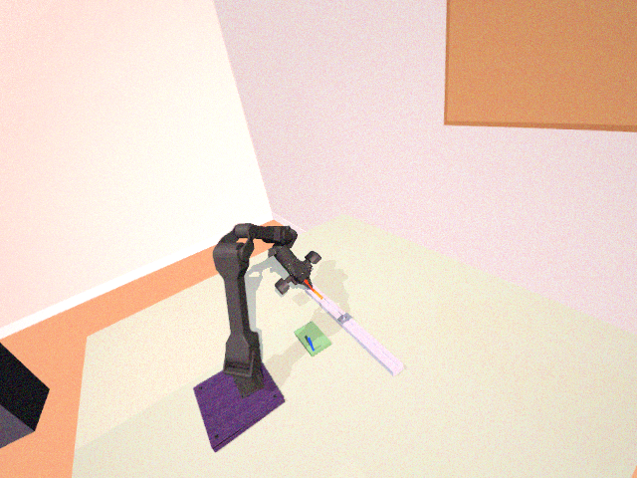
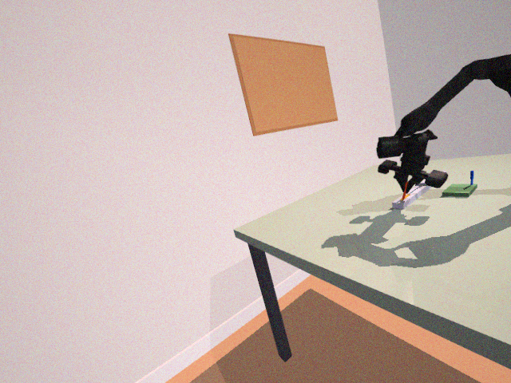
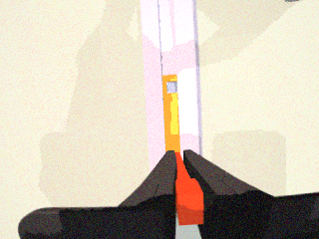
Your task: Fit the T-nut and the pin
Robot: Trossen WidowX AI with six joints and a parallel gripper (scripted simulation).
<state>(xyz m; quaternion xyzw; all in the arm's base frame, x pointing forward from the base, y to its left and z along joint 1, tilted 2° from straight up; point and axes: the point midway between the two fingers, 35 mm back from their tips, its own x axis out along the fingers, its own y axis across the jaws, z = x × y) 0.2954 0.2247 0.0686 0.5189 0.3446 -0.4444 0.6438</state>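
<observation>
The brass T-nut lies 2 cm to the right of my gripper tip. The rest, counted from my gripper tip: aluminum rail 3 cm ahead, 18 cm to the right, 3 cm below; green tray 10 cm behind, 20 cm to the right, 4 cm below; blue pin 11 cm behind, 22 cm to the right, 2 cm below.
</observation>
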